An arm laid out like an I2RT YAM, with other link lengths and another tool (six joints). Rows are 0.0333 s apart.
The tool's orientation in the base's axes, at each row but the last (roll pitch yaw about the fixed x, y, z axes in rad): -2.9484, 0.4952, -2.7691; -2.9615, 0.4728, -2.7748; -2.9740, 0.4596, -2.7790; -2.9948, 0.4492, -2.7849; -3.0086, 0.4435, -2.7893; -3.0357, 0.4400, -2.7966; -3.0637, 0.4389, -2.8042
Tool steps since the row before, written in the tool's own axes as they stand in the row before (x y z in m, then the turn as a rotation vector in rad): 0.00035, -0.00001, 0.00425, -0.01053, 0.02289, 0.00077; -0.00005, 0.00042, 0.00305, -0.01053, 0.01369, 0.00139; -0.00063, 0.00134, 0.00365, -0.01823, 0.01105, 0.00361; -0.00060, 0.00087, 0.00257, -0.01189, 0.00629, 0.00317; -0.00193, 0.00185, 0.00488, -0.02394, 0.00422, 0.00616; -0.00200, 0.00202, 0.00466, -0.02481, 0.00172, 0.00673; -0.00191, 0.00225, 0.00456, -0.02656, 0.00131, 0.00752
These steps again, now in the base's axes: 0.00186, -0.00016, -0.00383, 0.00279, 0.02505, 0.00047; 0.00140, 0.00039, -0.00272, 0.00563, 0.01633, 0.00139; 0.00186, 0.00147, -0.00315, 0.01387, 0.01627, 0.00324; 0.00142, 0.00105, -0.00214, 0.00968, 0.00975, 0.00151; 0.00327, 0.00247, -0.00376, 0.02182, 0.01161, 0.00425; 0.00313, 0.00274, -0.00353, 0.02354, 0.00952, 0.00435; 0.00290, 0.00302, -0.00346, 0.02550, 0.00971, 0.00441
